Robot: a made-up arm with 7 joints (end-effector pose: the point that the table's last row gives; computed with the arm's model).
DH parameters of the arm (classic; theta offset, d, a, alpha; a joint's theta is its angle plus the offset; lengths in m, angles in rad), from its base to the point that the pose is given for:
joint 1: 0 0.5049 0 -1.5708
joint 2: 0 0 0 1.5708
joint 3: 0 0.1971 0.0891 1.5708
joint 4: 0 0 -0.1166 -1.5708
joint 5: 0 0.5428 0 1.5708
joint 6: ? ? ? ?
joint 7: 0 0 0 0
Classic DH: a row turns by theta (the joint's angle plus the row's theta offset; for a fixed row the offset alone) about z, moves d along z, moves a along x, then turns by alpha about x.
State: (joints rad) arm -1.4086 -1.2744 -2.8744 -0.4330 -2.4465 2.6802 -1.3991
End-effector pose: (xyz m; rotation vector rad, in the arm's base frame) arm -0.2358 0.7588 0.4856 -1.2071 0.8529 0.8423
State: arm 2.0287 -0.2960 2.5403 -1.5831 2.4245 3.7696 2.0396
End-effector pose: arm -0.0967 -0.6305 0.6217 2.2830 -0.0913 -0.7885
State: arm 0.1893 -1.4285 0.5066 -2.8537 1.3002 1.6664 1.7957
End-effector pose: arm 0.3606 0.2494 0.7835 -1.8392 1.6480 0.7873
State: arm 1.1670 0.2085 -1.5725 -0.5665 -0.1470 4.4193 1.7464
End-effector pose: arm 0.2657 0.0404 1.1610 0.0692 -0.8974 -1.7121
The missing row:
joint 6: 0 0 0.071 1.5708
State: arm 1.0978 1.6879 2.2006 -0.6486 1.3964 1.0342 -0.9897
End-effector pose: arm 0.1055 0.8092 0.6606 0.8819 0.2063 0.5366
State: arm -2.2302 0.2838 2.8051 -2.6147 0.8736 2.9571 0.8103
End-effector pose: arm 0.4789 0.2615 0.4402 -2.0904 1.2401 -0.1077
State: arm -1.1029 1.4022 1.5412 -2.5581 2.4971 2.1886 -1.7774
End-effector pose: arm 0.3246 0.4417 0.4230 -0.7593 0.8227 -0.0943
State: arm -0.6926 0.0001 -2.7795 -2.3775 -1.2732 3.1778 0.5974
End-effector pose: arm -0.5537 0.1182 0.4071 0.4308 -2.3724 -0.4378
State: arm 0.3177 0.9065 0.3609 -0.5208 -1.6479 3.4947 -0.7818
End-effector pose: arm 0.6015 0.3562 0.7719 0.0563 1.5050 1.4759
